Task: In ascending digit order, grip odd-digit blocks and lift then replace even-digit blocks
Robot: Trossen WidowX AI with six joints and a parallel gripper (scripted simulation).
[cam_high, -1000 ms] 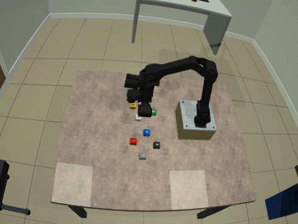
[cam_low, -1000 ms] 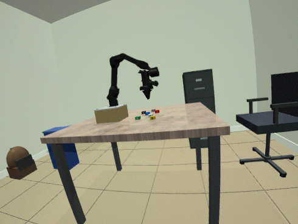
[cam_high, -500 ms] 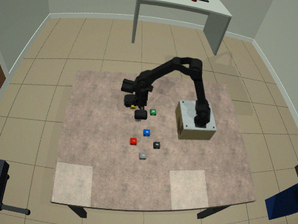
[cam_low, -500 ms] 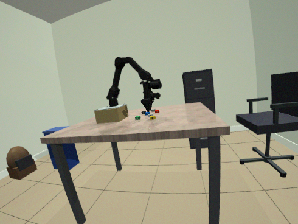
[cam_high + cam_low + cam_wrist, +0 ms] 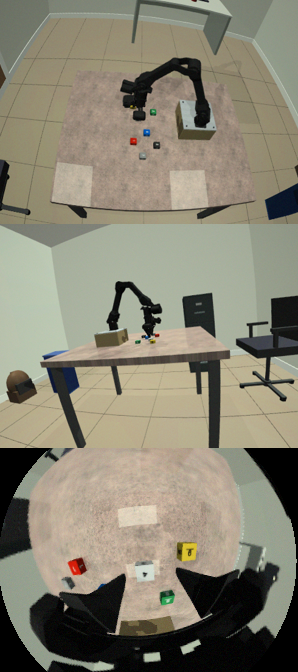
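My gripper tip is now 2 cm above the white block, 1 cm to the right of it and 1 cm past it. Round my gripper tip: yellow block (7 cm to the right, 3 cm ahead, 2 cm below); blue block (10 cm to the left, 6 cm behind, 2 cm below); green block (9 cm behind, 4 cm to the right, 2 cm below).
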